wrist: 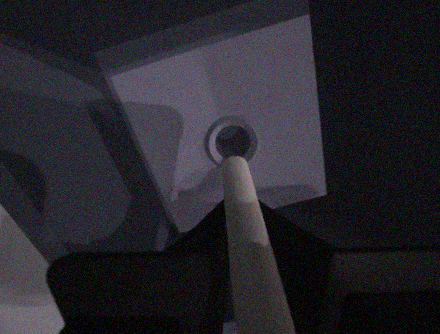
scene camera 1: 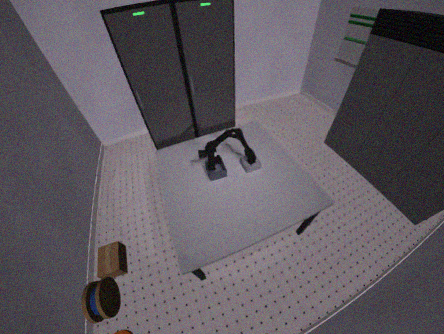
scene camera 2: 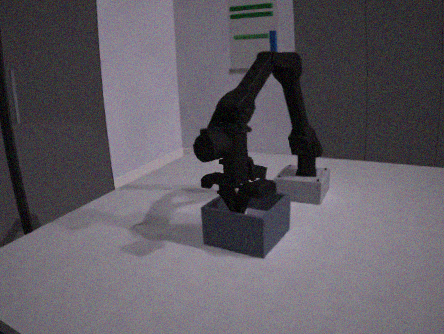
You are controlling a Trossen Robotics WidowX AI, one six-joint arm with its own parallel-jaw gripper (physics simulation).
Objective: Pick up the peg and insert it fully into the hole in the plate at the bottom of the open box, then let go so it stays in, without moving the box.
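Places are measured from the arm's base along level axes (x ahead, y left, z up), in millimetres.
Where they show: gripper, fingertip midpoint: [wrist: 239, 206] [scene camera 2: 238, 219]; arm's base, origin of the base link: [scene camera 1: 251, 161] [scene camera 2: 306, 173].
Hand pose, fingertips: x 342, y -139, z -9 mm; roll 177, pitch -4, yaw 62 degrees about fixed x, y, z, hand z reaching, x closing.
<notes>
Each offset is from my fingertips to the centre of the thing. Level surfaces: height alone.
The pale round peg @(dz +37, dx -12, dy +4 mm) [wrist: 241, 200] is held lengthwise, pointing down into the box. My gripper [wrist: 239, 206] [scene camera 2: 236, 207] is shut on the peg, with its dark fingertips inside the mouth of the open grey-blue box @(dz -13, dx -32, dy +14 mm) [scene camera 1: 217, 175] [scene camera 2: 232, 232] [wrist: 370, 125]. The pale square plate @(dz -28, dx -32, dy +14 mm) [wrist: 275, 80] lies at the bottom of the box. The round hole [wrist: 233, 139] shows dark inside a ringed rim. In the wrist view the peg's tip overlaps the near edge of the hole; whether it touches the rim or stands above it I cannot tell. In the scene views the peg is hidden.
The arm's base stands on a light block [scene camera 1: 251, 165] [scene camera 2: 302, 192] beside the box. Both are on the white table @(dz -62 mm) [scene camera 1: 225, 215] [scene camera 2: 150, 290]. The box walls rise close around the fingers. A brown carton [scene camera 1: 111, 259] and a spool [scene camera 1: 101, 299] are on the floor.
</notes>
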